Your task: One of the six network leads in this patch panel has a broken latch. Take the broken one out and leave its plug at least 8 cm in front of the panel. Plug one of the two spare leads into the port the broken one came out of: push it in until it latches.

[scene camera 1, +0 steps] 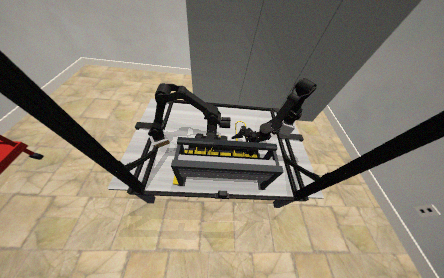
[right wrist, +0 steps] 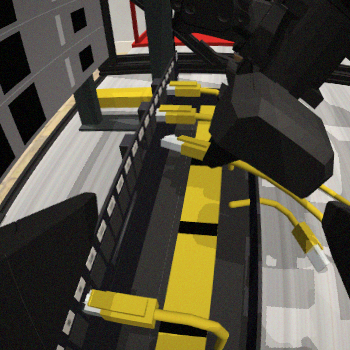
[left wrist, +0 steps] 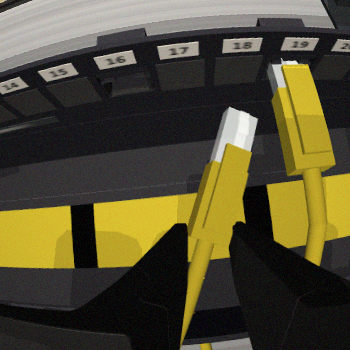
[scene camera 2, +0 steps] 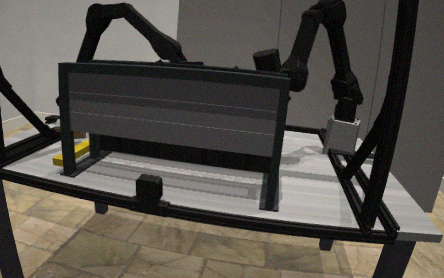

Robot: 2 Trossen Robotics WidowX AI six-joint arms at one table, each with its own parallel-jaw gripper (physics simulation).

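Places are measured from the left arm's base along level axes (x back, y up, z left), in millimetres.
Pixels of known places: left gripper, fingertip midpoint: (scene camera 1: pixel 210 151) (right wrist: pixel 208 157) (left wrist: pixel 207 233); right gripper, fingertip midpoint: (right wrist: pixel 216 210); left arm's base, origin of the base link: (scene camera 1: pixel 158 136); right arm's base, origin of the base link: (scene camera 1: pixel 288 121) (scene camera 2: pixel 344 119).
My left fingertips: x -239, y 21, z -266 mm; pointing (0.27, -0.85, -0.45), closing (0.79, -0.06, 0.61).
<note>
For each thing: its top centre in the pictures, then the offset to it from my left fingertips. "*": a spot on its surface instead.
- dark patch panel, surface spot: (left wrist: pixel 150 53) * dy +38, dx +17, dz -47 mm
- Port 16, middle of its top: (left wrist: pixel 119 49) (right wrist: pixel 131 139) dy +32, dx +13, dz -59 mm
- loose yellow plug, surface spot: (right wrist: pixel 307 238) * dy -50, dx -87, dz +55 mm
The dark patch panel (left wrist: pixel 150 53) (right wrist: pixel 111 204) shows numbered labels from 14 up. Port 16 (left wrist: pixel 129 85) holds no plug. A yellow plug (left wrist: pixel 305 115) with a clear tip sits at port 19. My left gripper (left wrist: pixel 207 233) is shut on the rear of another yellow plug (left wrist: pixel 225 185) (right wrist: pixel 194 148); its clear tip stands tilted and apart from the panel, in front of the row. My right gripper (right wrist: pixel 216 210) is open; no plug is gripped. A loose yellow plug (right wrist: pixel 307 238) points down near its right finger. Both grippers are hidden in scene camera 2. Latch details are too small to tell.
A yellow plug (right wrist: pixel 125 308) sits at the panel nearer the right wrist camera; two more (right wrist: pixel 180 116) (right wrist: pixel 187 90) are beyond the left gripper's plug. Yellow blocks (left wrist: pixel 35 235) (right wrist: pixel 190 265) line the tray. The grey rack (scene camera 1: pixel 227 167) (scene camera 2: pixel 175 115) stands around the panel. A yellow bar (scene camera 2: pixel 70 153) lies beside it.
</note>
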